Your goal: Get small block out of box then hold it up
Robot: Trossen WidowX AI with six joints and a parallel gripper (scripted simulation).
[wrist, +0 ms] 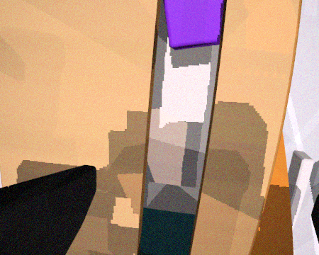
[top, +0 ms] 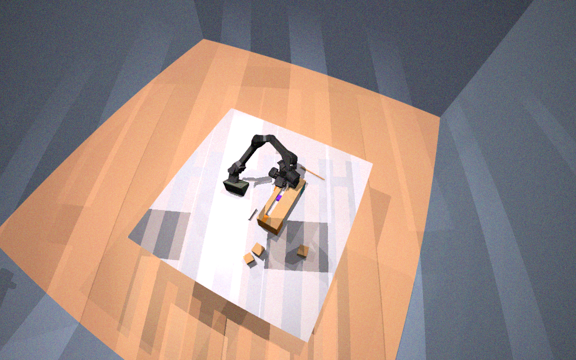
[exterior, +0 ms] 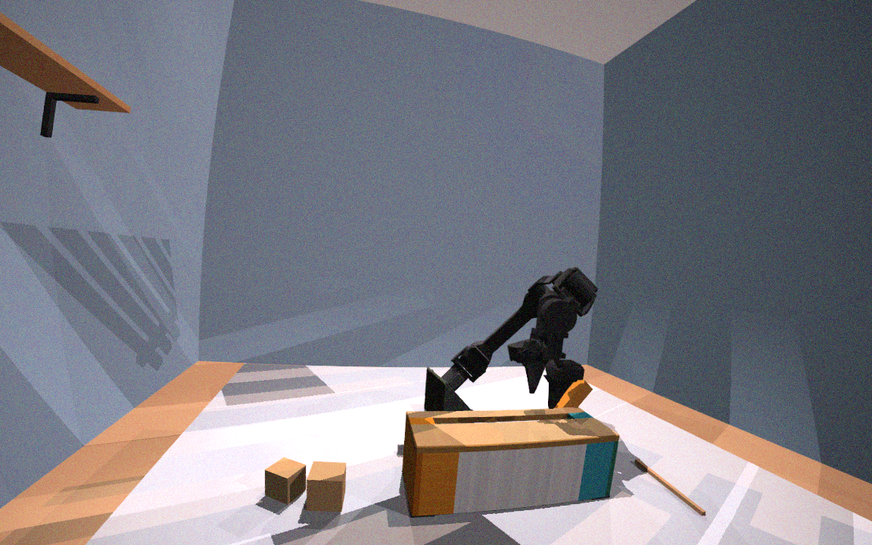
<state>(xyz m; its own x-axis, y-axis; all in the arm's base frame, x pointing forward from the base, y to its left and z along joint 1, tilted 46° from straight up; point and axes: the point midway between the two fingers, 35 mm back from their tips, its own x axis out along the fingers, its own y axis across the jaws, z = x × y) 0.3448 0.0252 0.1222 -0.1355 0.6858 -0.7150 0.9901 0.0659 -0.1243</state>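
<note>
My gripper tip is 7 cm to the left of the purple block, 7 cm above it and 1 cm short of it. From my gripper tip the other things lie so: orange bar: 7 cm to the left, 7 cm below, 5 cm behind; then box: 10 cm below, 8 cm to the right.
</note>
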